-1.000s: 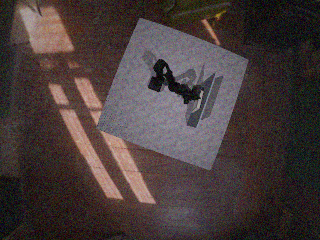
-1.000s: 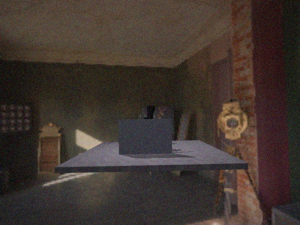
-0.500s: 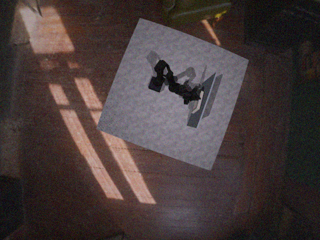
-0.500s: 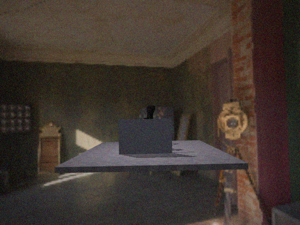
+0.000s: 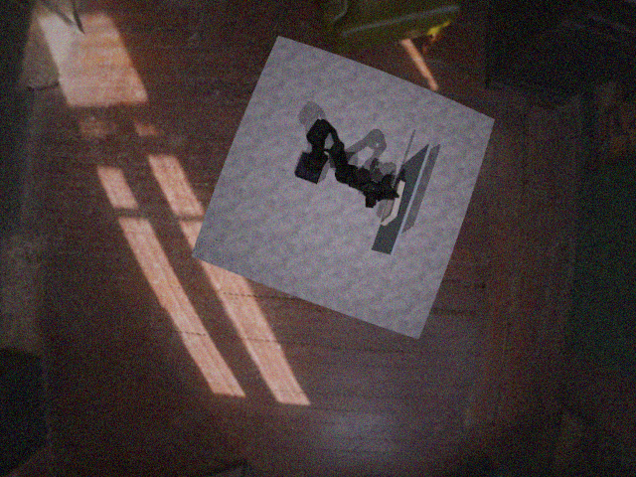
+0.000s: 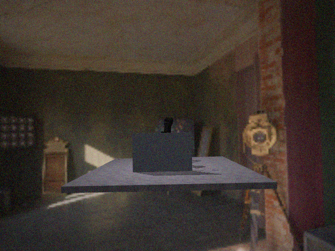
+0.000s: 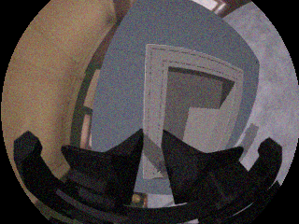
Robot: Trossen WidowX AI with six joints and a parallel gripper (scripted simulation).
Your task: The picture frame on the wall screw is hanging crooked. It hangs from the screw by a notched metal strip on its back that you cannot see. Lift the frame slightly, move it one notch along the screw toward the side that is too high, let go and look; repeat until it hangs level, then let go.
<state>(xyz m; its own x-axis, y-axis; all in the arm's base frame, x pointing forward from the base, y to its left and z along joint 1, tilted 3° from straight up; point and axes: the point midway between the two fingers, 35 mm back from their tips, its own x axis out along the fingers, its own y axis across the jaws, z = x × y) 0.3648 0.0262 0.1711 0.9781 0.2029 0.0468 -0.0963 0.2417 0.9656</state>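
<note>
My gripper tip is now 10 mm short of the picture frame, 20 mm to the left of it and 50 mm above it. The rest, counted from my gripper tip: wall panel: 20 mm ahead, 60 mm below.
</note>
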